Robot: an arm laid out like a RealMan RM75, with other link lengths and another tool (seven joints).
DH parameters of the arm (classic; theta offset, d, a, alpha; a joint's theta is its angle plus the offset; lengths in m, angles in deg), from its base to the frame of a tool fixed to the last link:
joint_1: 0 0.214 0 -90
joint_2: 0 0 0 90
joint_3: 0 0.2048 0 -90
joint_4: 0 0 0 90
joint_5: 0 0.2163 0 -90
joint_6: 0 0 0 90
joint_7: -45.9 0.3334 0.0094 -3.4
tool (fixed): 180 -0.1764 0 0
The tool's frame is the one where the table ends.
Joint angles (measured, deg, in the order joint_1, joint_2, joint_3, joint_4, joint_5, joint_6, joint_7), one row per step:
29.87 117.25 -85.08 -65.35 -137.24 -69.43 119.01
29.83 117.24 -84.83 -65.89 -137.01 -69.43 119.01
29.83 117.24 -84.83 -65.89 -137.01 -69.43 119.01
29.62 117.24 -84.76 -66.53 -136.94 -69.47 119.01
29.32 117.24 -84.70 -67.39 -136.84 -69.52 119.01
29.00 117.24 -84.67 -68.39 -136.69 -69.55 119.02
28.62 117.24 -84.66 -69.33 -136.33 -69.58 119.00
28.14 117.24 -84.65 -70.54 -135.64 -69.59 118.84
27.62 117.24 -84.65 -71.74 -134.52 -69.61 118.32
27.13 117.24 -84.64 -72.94 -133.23 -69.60 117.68
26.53 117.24 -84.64 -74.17 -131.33 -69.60 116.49
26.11 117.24 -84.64 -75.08 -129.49 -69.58 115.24
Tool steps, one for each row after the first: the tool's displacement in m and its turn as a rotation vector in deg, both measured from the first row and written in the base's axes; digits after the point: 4 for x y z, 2 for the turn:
-0.0025 0.0012 0.0018 0.41 0.41 0.30
-0.0025 0.0012 0.0018 0.41 0.41 0.30
-0.0042 0.0016 0.0032 0.70 0.60 0.60
-0.0064 0.0020 0.0050 1.07 0.84 1.01
-0.0093 0.0025 0.0071 1.49 1.14 1.53
-0.0120 0.0025 0.0087 1.84 1.62 1.95
-0.0162 0.0025 0.0107 2.24 2.42 2.61
-0.0212 0.0020 0.0123 2.47 3.53 3.53
-0.0268 0.0016 0.0139 2.69 4.76 4.59
-0.0335 0.0005 0.0151 2.70 6.41 6.05
-0.0397 -0.0004 0.0160 2.62 7.94 7.48

